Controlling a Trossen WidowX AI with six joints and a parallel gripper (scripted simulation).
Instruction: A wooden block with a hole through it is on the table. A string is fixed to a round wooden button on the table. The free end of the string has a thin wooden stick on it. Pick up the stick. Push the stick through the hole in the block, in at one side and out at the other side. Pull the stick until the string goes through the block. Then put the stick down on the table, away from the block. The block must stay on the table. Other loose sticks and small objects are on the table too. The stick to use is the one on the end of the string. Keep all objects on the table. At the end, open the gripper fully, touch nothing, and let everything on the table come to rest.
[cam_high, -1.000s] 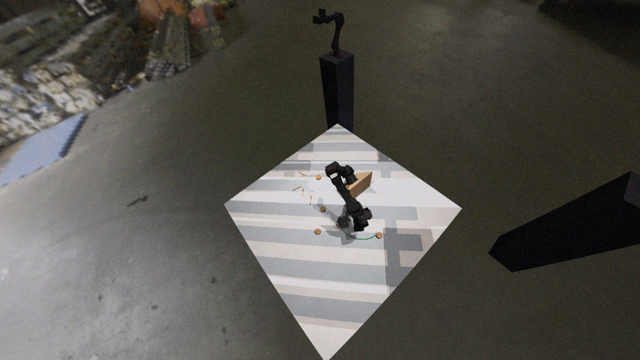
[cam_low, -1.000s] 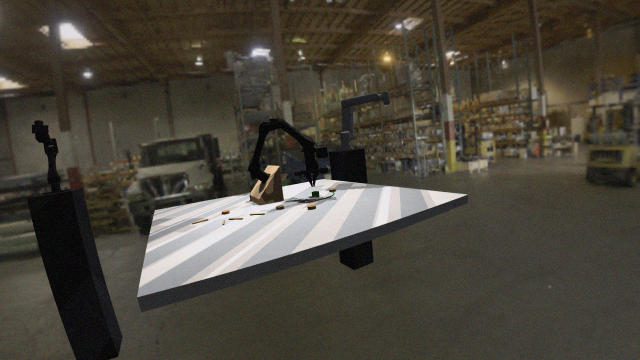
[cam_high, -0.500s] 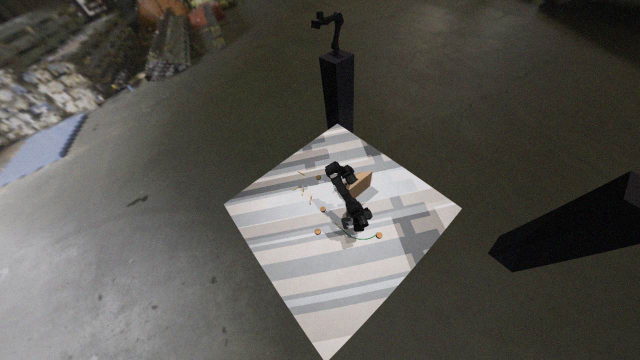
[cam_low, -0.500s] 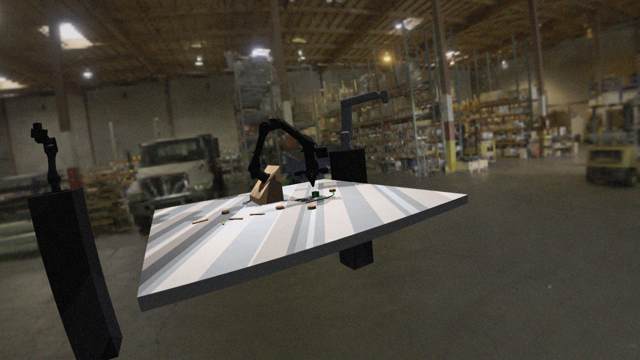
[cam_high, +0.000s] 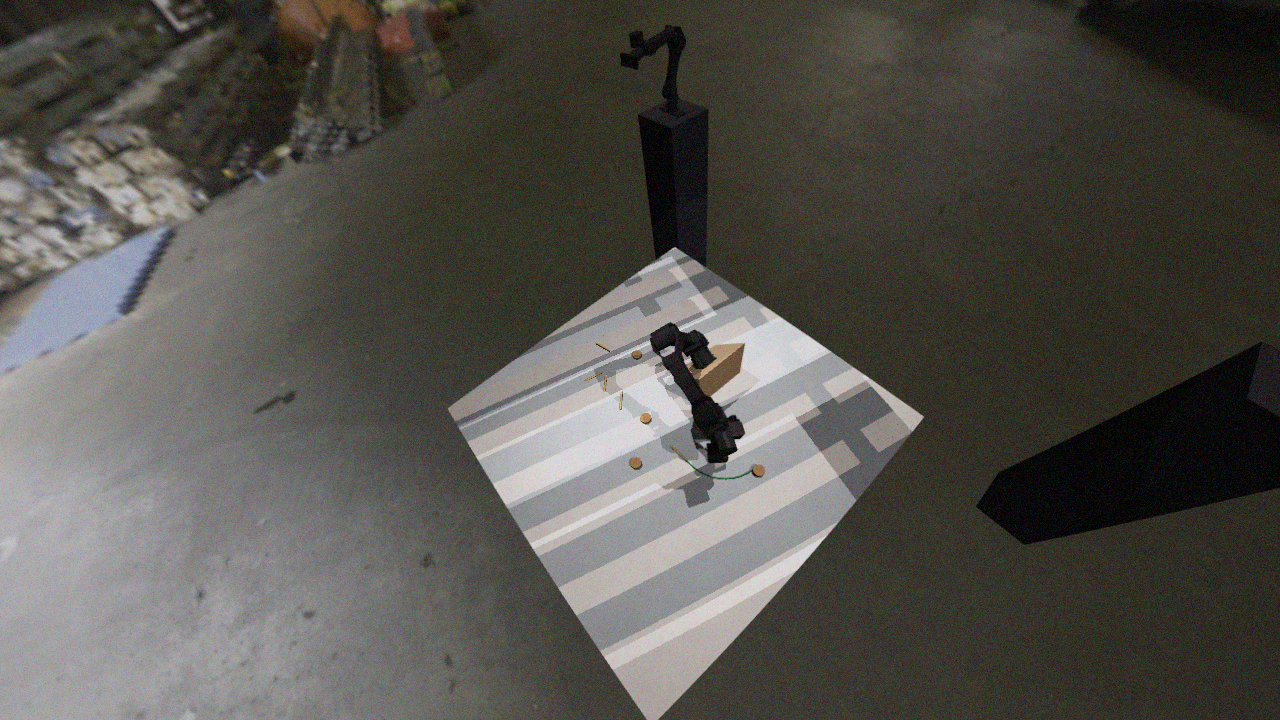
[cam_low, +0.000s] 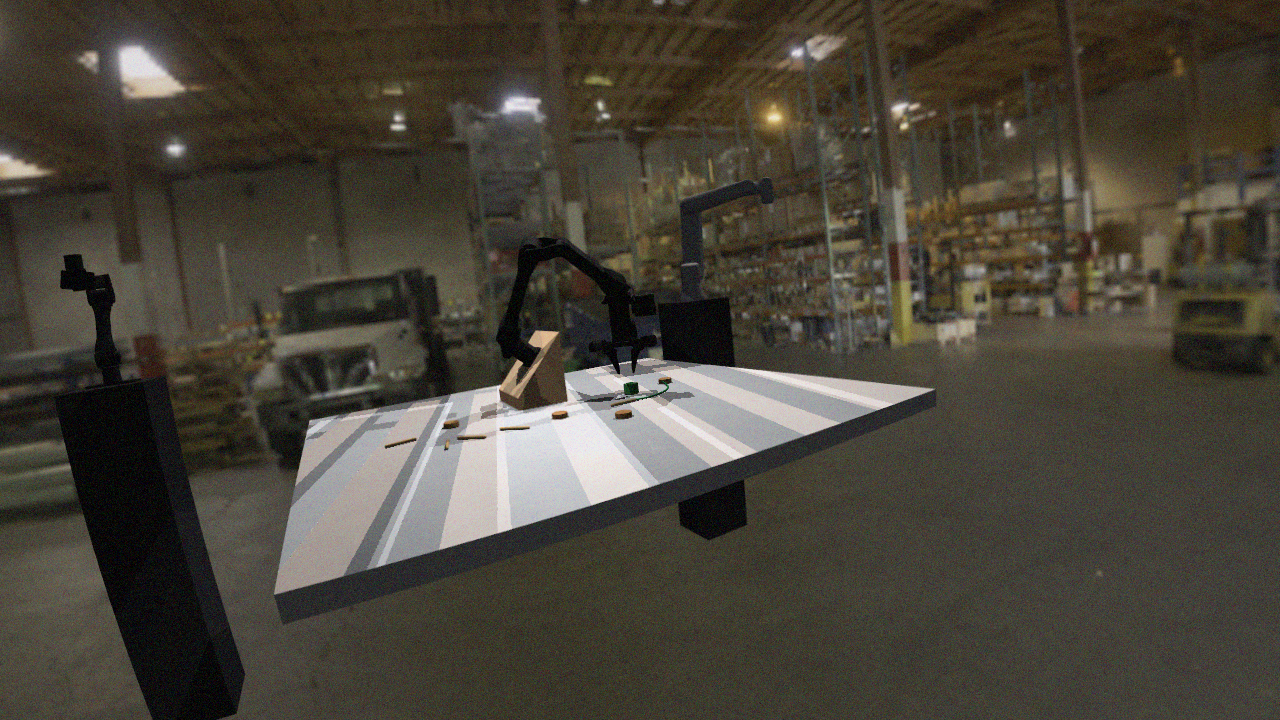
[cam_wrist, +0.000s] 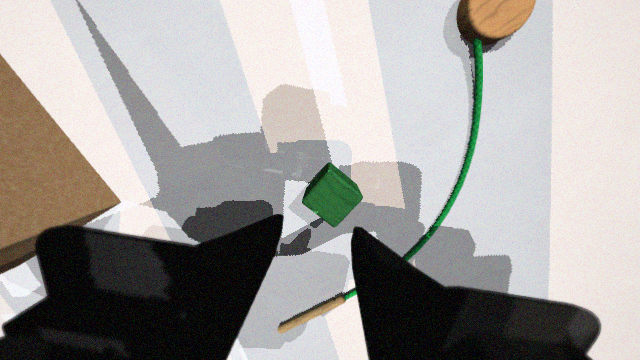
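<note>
The green cube is 1 cm to the left of my gripper tip and 4 cm below it. Also, from my gripper tip: thin wooden stick 10 cm ahead, 6 cm to the right, 6 cm below; then round wooden button 5 cm behind, 16 cm to the left, 5 cm below.
</note>
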